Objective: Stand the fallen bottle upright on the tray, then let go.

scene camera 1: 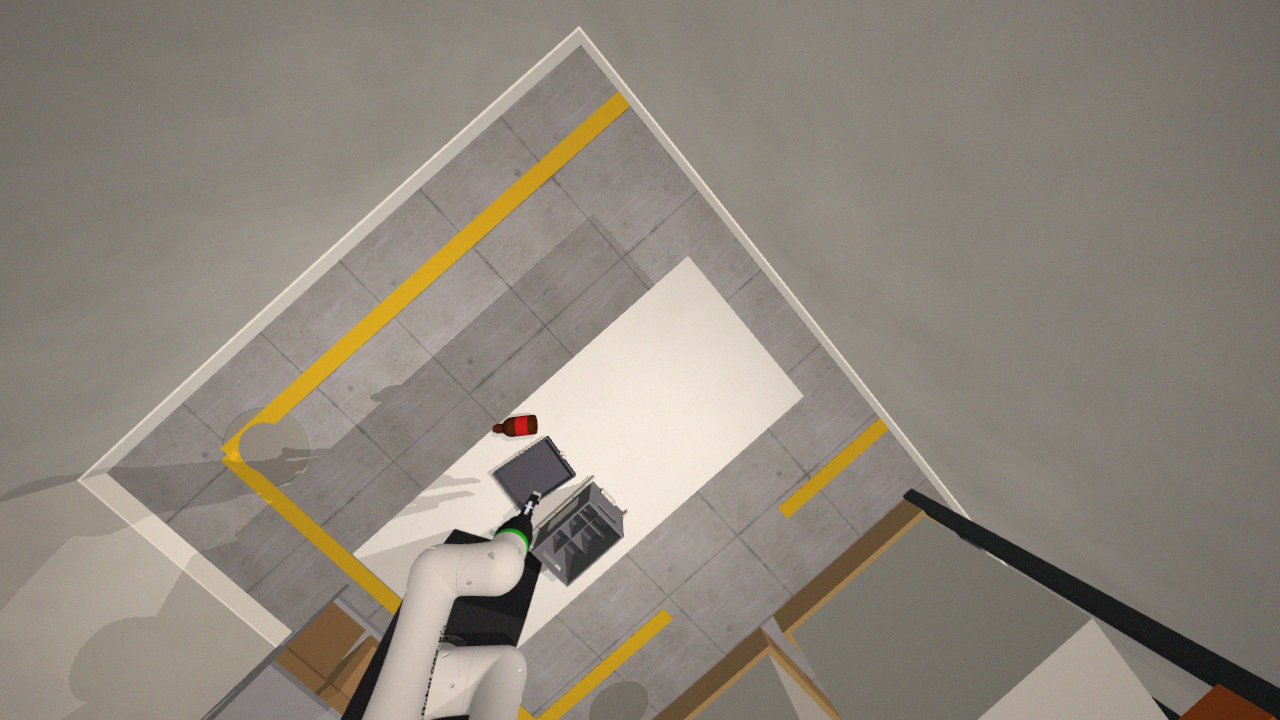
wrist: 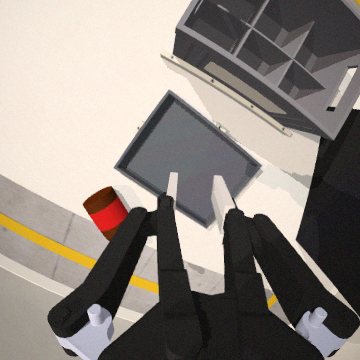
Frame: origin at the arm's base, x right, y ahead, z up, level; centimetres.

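Seen in the pictures: gripper, fingertip midpoint: [wrist: 194, 185].
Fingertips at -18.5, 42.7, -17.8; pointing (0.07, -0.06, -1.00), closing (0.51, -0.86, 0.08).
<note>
Pixels of each thing's top centre, then the offset from my fingertips to it, as dx, dy, dz. "spot": a spot on its surface instead. Level surfaces: height alone.
- brown bottle with a red label, top centre: [wrist: 112, 233] [scene camera 1: 511, 429] -22.1, +2.4, -16.2
- dark grey shallow tray at a spot on its surface: [wrist: 175, 140] spot: +0.1, +1.1, -23.2
- grey compartment crate at its top centre: [wrist: 301, 29] [scene camera 1: 577, 544] +24.0, -1.4, -6.2
- white table at its surface level: dz -23.7
A brown bottle with a red label [scene camera 1: 521, 425] [wrist: 107, 213] lies on its side on the white table, outside the tray, with its neck pointing to the table's edge. In the wrist view its neck is hidden behind a gripper linkage. The dark grey shallow tray [scene camera 1: 534, 470] [wrist: 175, 140] holds no bottle. My gripper [scene camera 1: 535, 497] [wrist: 194, 185] is partly open, its pale pads apart with nothing between them. It hangs over the near part of the tray; its height above the tray is hard to tell.
A grey compartment crate [scene camera 1: 568, 574] [wrist: 300, 107] stands on the white table [scene camera 1: 671, 358] [wrist: 60, 100], close beside the tray. The black robot base [scene camera 1: 487, 617] [wrist: 332, 200] is near the crate. The table's edge runs close by the bottle.
</note>
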